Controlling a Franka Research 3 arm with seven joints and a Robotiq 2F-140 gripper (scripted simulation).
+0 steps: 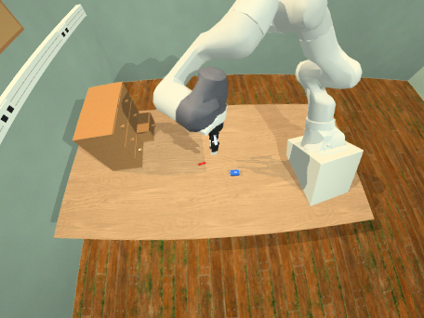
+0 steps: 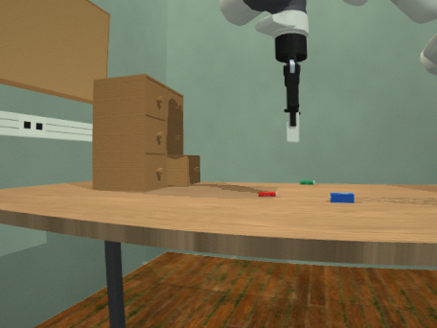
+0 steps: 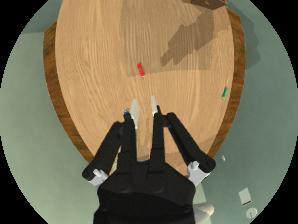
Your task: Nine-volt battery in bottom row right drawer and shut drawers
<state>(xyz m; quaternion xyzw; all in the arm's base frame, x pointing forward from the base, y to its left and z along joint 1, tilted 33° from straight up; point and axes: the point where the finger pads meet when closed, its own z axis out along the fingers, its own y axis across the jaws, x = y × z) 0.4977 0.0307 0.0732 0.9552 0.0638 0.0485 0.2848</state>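
Now: hand 10 cm past the nine-volt battery, 7 cm to the right of it and 15 cm above it. Also, from my hand: red cylinder 6 cm ahead, 1 cm to the left, 16 cm below; then green cylinder 3 cm behind, 35 cm to the right, 15 cm below.
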